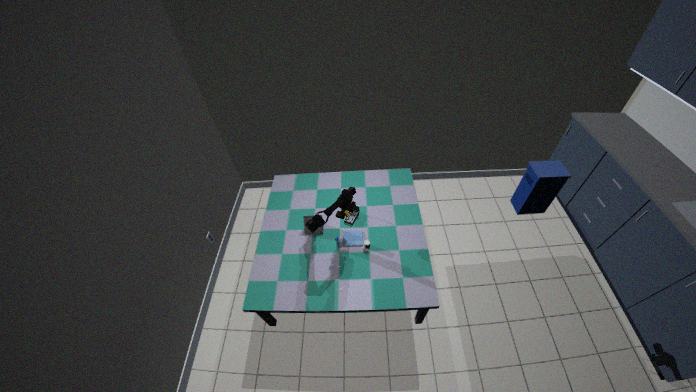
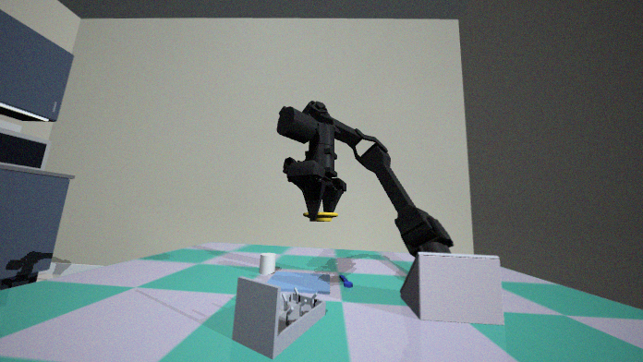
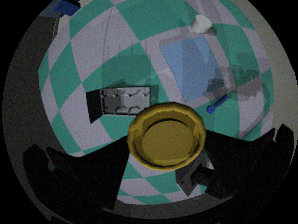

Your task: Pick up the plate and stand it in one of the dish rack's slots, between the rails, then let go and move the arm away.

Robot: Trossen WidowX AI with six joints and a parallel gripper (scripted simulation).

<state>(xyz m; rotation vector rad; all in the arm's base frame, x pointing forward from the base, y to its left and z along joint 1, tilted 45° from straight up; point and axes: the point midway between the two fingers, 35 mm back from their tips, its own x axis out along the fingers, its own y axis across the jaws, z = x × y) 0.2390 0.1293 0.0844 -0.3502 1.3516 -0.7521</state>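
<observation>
Now: gripper tip 40 mm short of the grey dish rack, 90 mm to the right of it and 140 mm above it. The rest, counted from my gripper tip: yellow plate (10 mm above); blue spoon (60 mm behind, 140 mm to the right, 160 mm below); light blue mat (60 mm ahead, 110 mm to the right, 160 mm below).
</observation>
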